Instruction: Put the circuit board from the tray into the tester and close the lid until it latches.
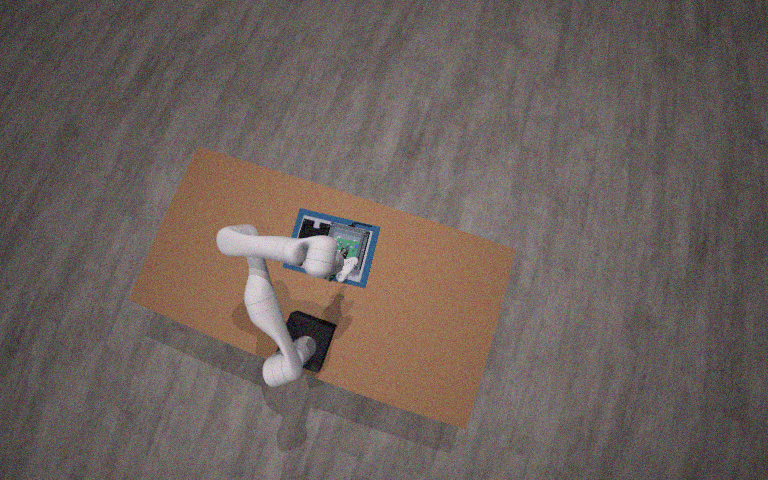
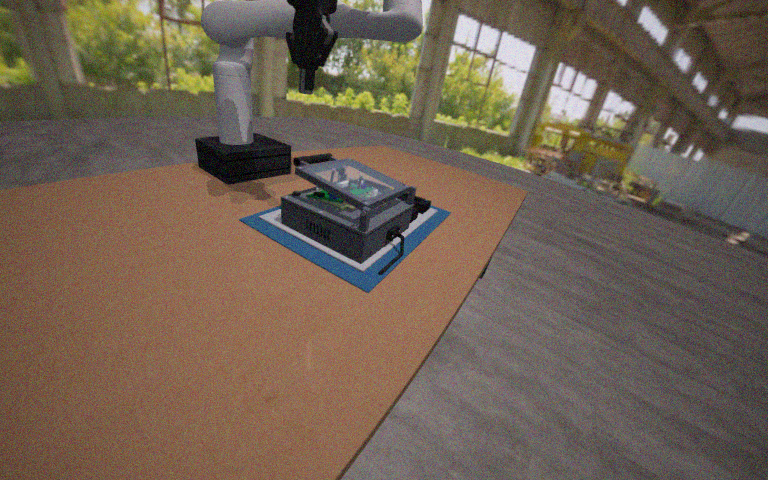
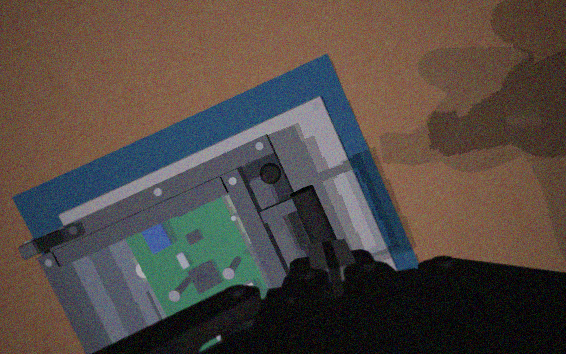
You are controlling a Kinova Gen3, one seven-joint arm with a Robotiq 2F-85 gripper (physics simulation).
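Note:
The dark grey tester (image 2: pixel 334 232) (image 1: pixel 356 240) stands on a blue mat (image 2: pixel 354 278) (image 1: pixel 373 257) (image 3: pixel 264 102). Its clear lid (image 2: pixel 354 183) is tilted partly open, raised on the side facing the arm. The green circuit board (image 3: pixel 208 225) (image 2: pixel 321 194) (image 1: pixel 343 244) lies inside the tester under the lid. My gripper (image 2: pixel 307 88) (image 3: pixel 329 267) is shut and empty, pointing down, well above the tester's raised lid edge.
The arm's black base (image 2: pixel 239 159) (image 1: pixel 317 333) stands on the brown table (image 2: pixel 239 357) (image 1: pixel 430 310) behind the tester. A black bent latch bar (image 2: pixel 396 252) hangs at the tester's front right corner. The table edge (image 2: pixel 449 319) runs to the right.

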